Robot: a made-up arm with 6 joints. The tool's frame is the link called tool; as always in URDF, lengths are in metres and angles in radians.
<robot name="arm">
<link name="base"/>
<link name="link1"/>
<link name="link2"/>
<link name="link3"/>
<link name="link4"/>
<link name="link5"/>
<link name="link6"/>
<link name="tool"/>
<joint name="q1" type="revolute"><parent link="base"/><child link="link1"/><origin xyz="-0.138 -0.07 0.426"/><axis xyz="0 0 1"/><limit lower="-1.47" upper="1.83" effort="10" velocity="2.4"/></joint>
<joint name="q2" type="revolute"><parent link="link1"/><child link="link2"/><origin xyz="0.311 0.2 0.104" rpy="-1.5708 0 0"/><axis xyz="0 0 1"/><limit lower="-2.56" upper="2.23" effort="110" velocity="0.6"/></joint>
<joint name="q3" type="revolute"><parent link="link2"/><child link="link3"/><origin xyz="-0.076 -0.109 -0.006" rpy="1.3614 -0.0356 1.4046"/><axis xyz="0 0 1"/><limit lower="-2.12" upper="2.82" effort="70" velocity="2.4"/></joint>
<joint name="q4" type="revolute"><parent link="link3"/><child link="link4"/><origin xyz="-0.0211 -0.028 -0.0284" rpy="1.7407 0 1.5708"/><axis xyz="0 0 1"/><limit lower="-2.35" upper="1.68" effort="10" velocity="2.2"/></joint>
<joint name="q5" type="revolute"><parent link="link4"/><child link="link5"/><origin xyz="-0.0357 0.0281 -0.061" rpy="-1.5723 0.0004 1.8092"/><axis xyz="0 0 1"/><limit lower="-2.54" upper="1.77" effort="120" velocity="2.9"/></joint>
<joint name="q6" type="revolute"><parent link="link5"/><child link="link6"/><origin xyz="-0.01 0.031 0.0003" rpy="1.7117 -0.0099 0.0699"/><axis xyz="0 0 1"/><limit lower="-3.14" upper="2.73" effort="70" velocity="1.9"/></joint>
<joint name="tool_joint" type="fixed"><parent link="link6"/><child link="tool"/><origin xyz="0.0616 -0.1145 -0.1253" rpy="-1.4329 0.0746 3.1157"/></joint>
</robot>
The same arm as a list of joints. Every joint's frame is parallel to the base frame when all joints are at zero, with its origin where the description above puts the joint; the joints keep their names.
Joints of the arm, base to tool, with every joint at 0 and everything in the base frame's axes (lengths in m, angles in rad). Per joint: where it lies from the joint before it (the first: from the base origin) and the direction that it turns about. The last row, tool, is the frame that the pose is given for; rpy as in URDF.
q1: origin -0.1380 -0.0700 0.4260 axis 0 0 1
q2: origin 0.3110 0.2000 0.1040 axis 0 1 0
q3: origin -0.0760 -0.0060 0.1090 axis 0.963468 0.207693 0.169094
q4: origin -0.0249 -0.0340 0.0160 axis 0 0 -1
q5: origin 0.0350 -0.0290 0.0610 axis -0.025999 -0.999661 0.0015
q6: origin -0.0100 0.0000 0.0310 axis 0.074597 0.136994 -0.987759
tool: origin 0.0550 0.0940 0.1440 rpy 1.5709 0.0001 -3.1415
Joint limits (rad, base to tool): -1.4700..1.8300 -2.5600..2.2300 -2.1200..2.8200 -2.3500..1.6800 -2.5400..1.7700 -3.1400..2.7300

